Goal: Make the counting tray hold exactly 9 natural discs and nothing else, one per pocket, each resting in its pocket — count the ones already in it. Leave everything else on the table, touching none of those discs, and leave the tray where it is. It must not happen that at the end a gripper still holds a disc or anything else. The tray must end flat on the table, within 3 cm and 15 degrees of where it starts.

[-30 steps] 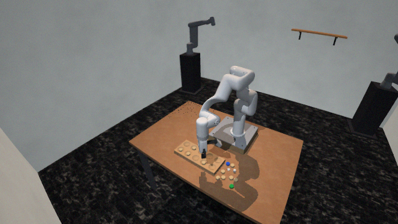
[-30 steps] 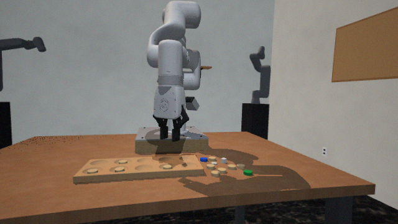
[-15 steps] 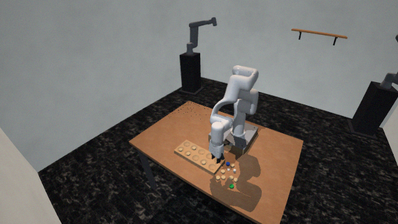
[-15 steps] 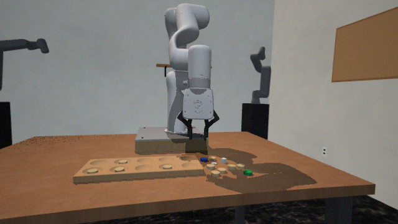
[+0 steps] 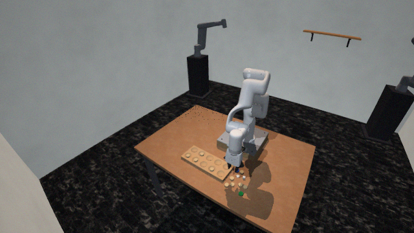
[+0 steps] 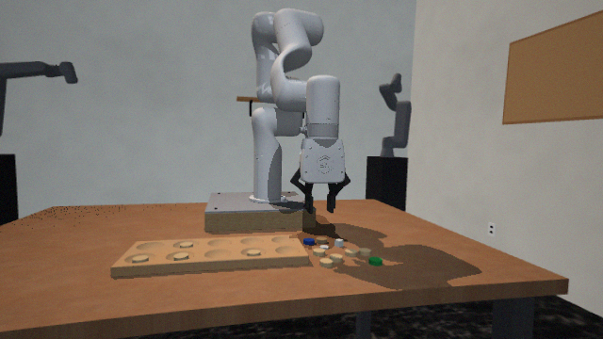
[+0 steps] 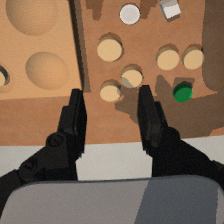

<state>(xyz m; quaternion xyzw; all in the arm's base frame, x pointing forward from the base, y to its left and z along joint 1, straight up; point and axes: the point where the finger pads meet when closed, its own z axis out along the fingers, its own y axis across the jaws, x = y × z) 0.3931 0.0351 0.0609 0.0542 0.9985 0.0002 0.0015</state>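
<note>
The small white disc is 40 mm behind my hand, 30 mm to the left of it and 120 mm below it. The rest, counted from my hand: blue disc: 80 mm behind, 110 mm below; green disc: 80 mm ahead, 100 mm to the left, 110 mm below; cube: 40 mm behind, 70 mm to the left, 110 mm below.
</note>
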